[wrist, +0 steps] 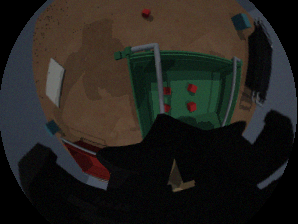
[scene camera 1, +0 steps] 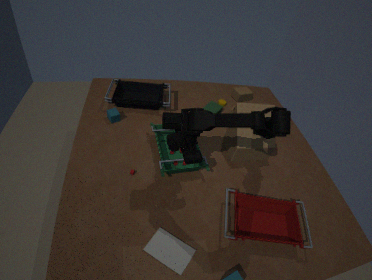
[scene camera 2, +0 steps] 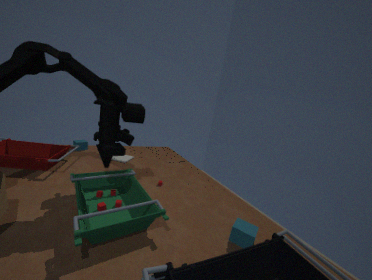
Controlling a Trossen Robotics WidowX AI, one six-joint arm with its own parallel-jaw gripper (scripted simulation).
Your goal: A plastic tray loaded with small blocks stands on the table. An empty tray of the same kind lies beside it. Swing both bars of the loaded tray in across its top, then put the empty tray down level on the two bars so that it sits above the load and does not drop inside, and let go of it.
Labels:
My gripper shows in the wrist view [160,116], in scene camera 1 [184,156] and in scene camera 2 [106,167].

